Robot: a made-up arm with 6 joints.
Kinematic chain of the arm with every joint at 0, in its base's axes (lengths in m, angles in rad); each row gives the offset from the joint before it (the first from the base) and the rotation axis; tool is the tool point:
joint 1: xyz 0 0 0.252 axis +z
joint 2: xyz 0 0 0 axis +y
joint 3: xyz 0 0 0.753 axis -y
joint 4: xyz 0 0 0 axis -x
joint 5: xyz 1.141 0 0 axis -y
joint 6: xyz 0 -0.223 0 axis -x
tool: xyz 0 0 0
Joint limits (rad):
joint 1: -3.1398..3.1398
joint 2: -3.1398..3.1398
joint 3: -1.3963..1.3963
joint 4: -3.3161..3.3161
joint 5: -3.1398..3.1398
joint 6: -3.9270..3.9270
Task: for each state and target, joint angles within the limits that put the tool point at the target. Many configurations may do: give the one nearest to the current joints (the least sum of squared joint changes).
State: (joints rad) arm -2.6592 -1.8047 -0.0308 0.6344 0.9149 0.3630
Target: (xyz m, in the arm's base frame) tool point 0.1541 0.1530 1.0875
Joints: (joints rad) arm -3.0223 -1.8036 -0.8957 0.9286 0.9149 0.3630
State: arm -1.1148 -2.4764 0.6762 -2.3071 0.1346 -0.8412
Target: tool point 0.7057 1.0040 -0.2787
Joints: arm -2.0557 -3.0273 0.0629 -2.3478 0.1346 -0.8412
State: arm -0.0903 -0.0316 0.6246 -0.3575 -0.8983 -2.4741
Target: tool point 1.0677 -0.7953 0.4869
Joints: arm -0.4878 0.3680 0.0296 -0.4360 -0.8983 -2.4741
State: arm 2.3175 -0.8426 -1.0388 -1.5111 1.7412 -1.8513
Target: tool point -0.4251 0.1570 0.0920
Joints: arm 2.7187 -0.5333 -1.1115 -1.7116 1.7412 -1.8513
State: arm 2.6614 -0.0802 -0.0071 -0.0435 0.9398 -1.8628
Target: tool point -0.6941 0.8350 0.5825
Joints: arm 2.4699 0.0037 -0.3546 -0.1073 0.9398 -1.8628
